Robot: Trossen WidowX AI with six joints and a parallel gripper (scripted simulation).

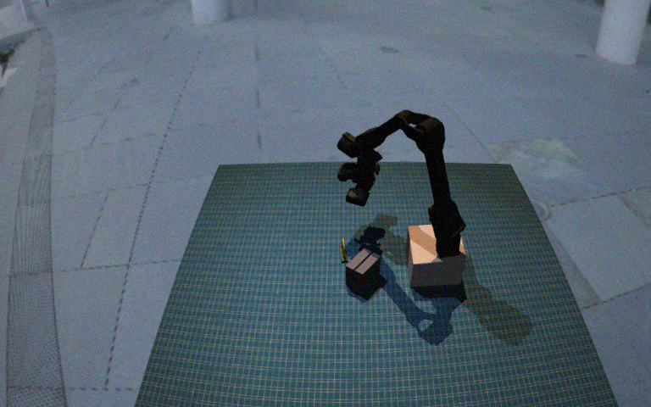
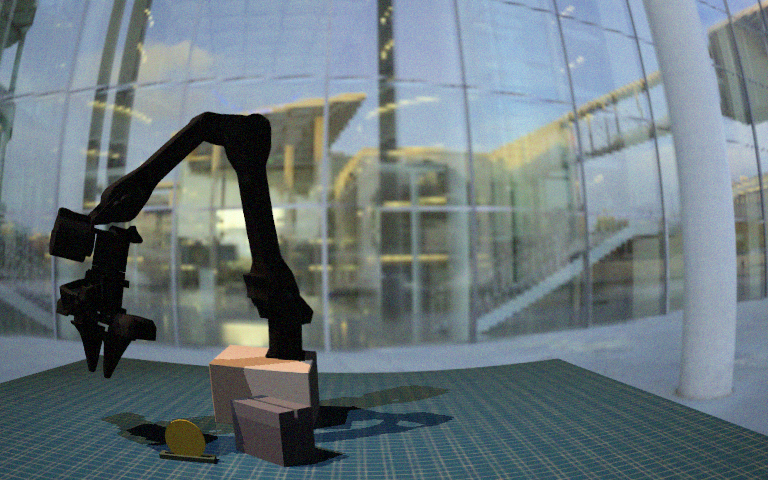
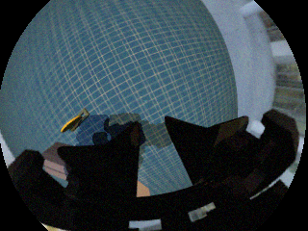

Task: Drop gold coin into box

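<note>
Now: gripper tip 15 cm to the right of the coin, 7 cm short of it and 6 cm above it.
</note>
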